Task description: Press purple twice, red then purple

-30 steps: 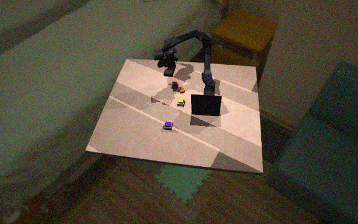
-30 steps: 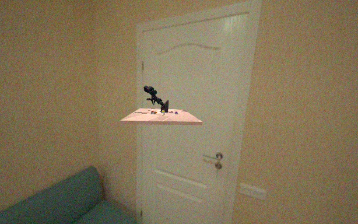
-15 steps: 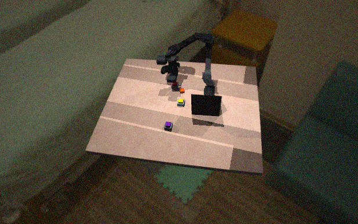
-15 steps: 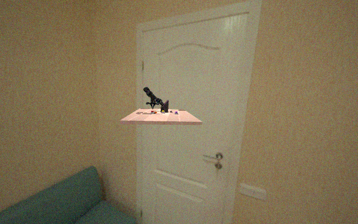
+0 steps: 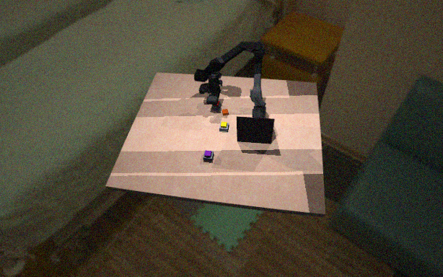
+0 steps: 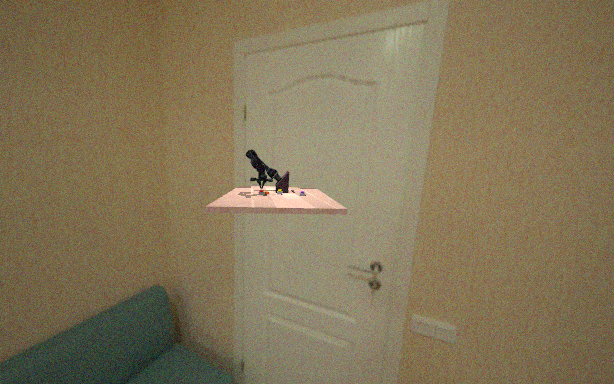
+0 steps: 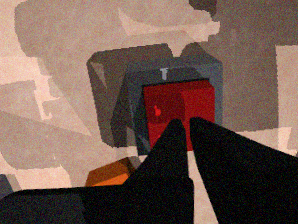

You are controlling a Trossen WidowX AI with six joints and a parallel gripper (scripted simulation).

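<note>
Now: the purple button 2 cm ahead of my gripper tip, 36 cm to the left of it and 1 cm below it. Round my gripper tip: red button (1 cm below); yellow button (6 cm behind, 17 cm to the left, 1 cm below); orange block (6 cm behind, 5 cm to the left, 4 cm below).
</note>
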